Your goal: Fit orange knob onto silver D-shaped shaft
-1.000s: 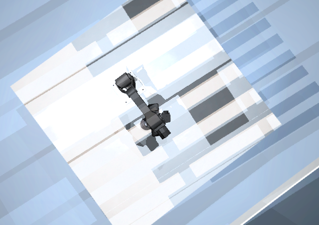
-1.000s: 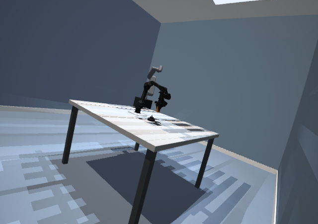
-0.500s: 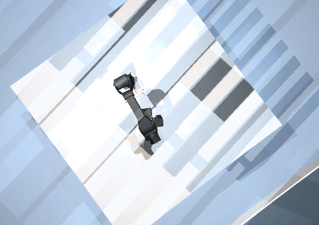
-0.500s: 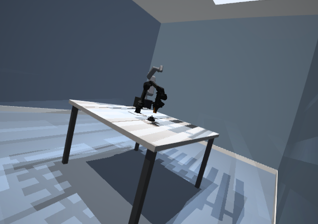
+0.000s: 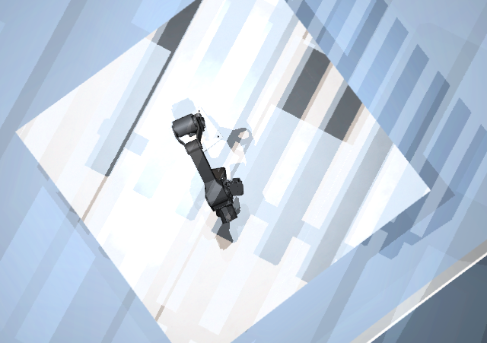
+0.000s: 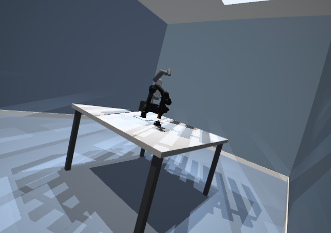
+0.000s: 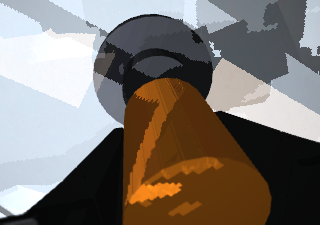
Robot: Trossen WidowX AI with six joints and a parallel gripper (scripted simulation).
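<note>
Right now the dark round pedestal is 60 mm below my gripper tip. The rest, counted from my gripper tip: orange knob 40 mm above.
</note>
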